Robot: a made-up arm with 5 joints.
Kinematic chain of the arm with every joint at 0, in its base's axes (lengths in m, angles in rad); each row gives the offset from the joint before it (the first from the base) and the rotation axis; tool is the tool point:
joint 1: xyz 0 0 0.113 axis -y
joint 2: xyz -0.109 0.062 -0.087 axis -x
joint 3: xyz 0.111 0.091 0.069 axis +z
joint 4: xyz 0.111 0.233 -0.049 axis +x
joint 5: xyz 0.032 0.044 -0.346 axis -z
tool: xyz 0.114 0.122 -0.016
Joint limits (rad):
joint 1: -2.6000..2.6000
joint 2: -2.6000..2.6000
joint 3: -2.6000..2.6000
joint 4: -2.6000..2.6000
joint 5: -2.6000..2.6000
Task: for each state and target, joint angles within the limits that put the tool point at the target. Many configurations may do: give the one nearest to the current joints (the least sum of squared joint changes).
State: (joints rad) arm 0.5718 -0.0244 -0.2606 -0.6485 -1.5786
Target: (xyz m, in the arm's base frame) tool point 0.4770 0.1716 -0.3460
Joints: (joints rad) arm 0.5717 0.6790 -0.2494 -0.1386 -1.2638
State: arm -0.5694 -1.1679 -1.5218 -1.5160 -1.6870
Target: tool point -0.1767 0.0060 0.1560
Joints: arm -0.5778 -1.3593 -1.5368 -2.1623 -1.1980
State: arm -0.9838 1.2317 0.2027 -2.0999 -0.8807
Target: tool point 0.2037 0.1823 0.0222
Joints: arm -0.5209 0.9890 0.1993 -2.4286 -0.4508
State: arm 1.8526 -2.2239 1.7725 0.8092 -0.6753
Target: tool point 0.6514 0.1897 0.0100
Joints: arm 2.4154 -2.2128 2.4796 1.1611 -0.3740
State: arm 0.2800 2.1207 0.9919 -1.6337 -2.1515
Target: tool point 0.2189 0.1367 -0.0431
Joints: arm 0.6102 2.4686 1.3357 -2.1334 -2.3279
